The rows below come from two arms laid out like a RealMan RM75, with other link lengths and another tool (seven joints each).
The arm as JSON. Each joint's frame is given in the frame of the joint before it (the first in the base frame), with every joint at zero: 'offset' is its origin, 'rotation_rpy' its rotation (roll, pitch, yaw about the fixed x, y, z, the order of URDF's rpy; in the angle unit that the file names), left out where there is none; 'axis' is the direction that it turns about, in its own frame. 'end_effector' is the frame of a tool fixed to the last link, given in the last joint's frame.
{
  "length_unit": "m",
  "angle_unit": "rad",
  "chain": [
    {
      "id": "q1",
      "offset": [
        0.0,
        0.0,
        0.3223
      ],
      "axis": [
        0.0,
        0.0,
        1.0
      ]
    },
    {
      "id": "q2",
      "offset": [
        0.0,
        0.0,
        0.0
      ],
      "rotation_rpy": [
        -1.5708,
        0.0,
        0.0
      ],
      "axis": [
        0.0,
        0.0,
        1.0
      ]
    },
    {
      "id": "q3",
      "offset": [
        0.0,
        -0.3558,
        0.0
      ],
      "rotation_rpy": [
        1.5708,
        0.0,
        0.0
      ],
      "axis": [
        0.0,
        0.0,
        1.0
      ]
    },
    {
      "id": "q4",
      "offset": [
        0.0,
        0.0,
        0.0
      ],
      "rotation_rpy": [
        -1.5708,
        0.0,
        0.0
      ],
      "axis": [
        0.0,
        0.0,
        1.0
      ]
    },
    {
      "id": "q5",
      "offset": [
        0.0,
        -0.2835,
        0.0
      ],
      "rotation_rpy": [
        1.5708,
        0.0,
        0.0
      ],
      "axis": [
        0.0,
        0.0,
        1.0
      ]
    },
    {
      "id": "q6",
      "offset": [
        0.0,
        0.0,
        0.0
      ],
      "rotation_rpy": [
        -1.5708,
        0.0,
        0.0
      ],
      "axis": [
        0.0,
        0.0,
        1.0
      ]
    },
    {
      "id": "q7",
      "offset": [
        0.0,
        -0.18,
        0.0
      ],
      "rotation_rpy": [
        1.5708,
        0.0,
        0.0
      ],
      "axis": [
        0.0,
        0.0,
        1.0
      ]
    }
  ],
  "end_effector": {
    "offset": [
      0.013,
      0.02,
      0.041
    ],
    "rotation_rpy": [
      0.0,
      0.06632,
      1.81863
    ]
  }
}
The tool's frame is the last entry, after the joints.
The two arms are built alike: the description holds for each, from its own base.
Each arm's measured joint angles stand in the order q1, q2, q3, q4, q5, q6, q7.
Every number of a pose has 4 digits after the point.
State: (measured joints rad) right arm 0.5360 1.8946 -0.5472 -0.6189 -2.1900 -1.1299 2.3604; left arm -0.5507 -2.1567 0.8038 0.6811 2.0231 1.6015 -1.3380
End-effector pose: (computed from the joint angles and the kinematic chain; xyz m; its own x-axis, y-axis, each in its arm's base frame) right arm 0.4784 0.5240 0.0992 -0.9803 0.1688 0.1025 0.1919 0.6925 0.6955; left arm -0.2866 0.4170 -0.0830 0.0767 -0.9947 -0.0692 -0.8941 -0.0379 -0.4463
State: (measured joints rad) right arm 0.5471 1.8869 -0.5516 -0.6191 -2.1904 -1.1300 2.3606; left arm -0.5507 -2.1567 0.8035 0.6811 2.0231 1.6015 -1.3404
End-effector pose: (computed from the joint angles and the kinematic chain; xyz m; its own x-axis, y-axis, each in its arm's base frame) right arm 0.4738 0.5300 0.1036 -0.9832 0.1566 0.0937 0.1770 0.6946 0.6973; left arm -0.2866 0.4171 -0.0829 0.0790 -0.9945 -0.0683 -0.8937 -0.0403 -0.4468
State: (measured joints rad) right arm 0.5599 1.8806 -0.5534 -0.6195 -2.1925 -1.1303 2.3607; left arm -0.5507 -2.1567 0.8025 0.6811 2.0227 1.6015 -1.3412
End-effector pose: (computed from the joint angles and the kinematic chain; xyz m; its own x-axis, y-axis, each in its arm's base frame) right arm 0.4682 0.5365 0.1074 -0.9859 0.1436 0.0860 0.1624 0.6965 0.6990; left arm -0.2865 0.4172 -0.0827 0.0804 -0.9944 -0.0688 -0.8933 -0.0412 -0.4476
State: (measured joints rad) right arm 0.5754 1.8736 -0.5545 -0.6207 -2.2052 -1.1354 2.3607; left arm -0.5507 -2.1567 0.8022 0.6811 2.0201 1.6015 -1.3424
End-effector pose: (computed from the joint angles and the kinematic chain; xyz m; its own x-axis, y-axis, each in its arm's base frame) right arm 0.4623 0.5427 0.1107 -0.9891 0.1289 0.0709 0.1416 0.7045 0.6954; left arm -0.2861 0.4176 -0.0824 0.0819 -0.9942 -0.0696 -0.8921 -0.0420 -0.4499
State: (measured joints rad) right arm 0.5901 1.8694 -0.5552 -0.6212 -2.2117 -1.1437 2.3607; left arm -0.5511 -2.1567 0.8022 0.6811 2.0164 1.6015 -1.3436
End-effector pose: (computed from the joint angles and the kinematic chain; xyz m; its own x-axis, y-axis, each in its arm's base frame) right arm 0.4548 0.5482 0.1121 -0.9915 0.1129 0.0650 0.1264 0.7125 0.6902; left arm -0.2853 0.4181 -0.0819 0.0831 -0.9940 -0.0707 -0.8905 -0.0422 -0.4530
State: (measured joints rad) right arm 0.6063 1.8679 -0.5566 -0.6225 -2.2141 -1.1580 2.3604; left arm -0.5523 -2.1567 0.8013 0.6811 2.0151 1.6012 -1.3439
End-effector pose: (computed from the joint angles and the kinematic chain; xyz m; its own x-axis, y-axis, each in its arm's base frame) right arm 0.4444 0.5536 0.1115 -0.9936 0.0918 0.0659 0.1120 0.7235 0.6811; left arm -0.2847 0.4188 -0.0817 0.0829 -0.9939 -0.0720 -0.8899 -0.0413 -0.4543
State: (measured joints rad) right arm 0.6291 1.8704 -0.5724 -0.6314 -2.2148 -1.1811 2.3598; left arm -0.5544 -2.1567 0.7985 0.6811 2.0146 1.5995 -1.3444
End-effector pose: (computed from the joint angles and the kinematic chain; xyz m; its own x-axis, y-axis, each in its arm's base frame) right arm 0.4265 0.5606 0.1070 -0.9967 0.0532 0.0619 0.0809 0.7458 0.6613; left arm -0.2841 0.4201 -0.0812 0.0837 -0.9936 -0.0752 -0.8895 -0.0405 -0.4552
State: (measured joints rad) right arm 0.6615 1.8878 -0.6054 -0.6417 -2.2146 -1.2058 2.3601; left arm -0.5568 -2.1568 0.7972 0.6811 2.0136 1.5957 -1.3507
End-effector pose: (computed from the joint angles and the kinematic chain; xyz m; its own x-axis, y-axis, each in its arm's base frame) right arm 0.3993 0.5679 0.0896 -0.9981 0.0004 0.0612 0.0385 0.7809 0.6235; left arm -0.2832 0.4219 -0.0810 0.0894 -0.9930 -0.0765 -0.8889 -0.0449 -0.4559
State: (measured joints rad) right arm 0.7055 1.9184 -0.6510 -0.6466 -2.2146 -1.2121 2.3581; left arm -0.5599 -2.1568 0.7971 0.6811 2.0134 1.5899 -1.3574
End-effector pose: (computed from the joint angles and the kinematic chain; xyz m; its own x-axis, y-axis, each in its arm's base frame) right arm 0.3651 0.5771 0.0616 -0.9964 -0.0613 0.0583 -0.0162 0.8146 0.5797; left arm -0.2824 0.4240 -0.0811 0.0949 -0.9924 -0.0782 -0.8893 -0.0492 -0.4548
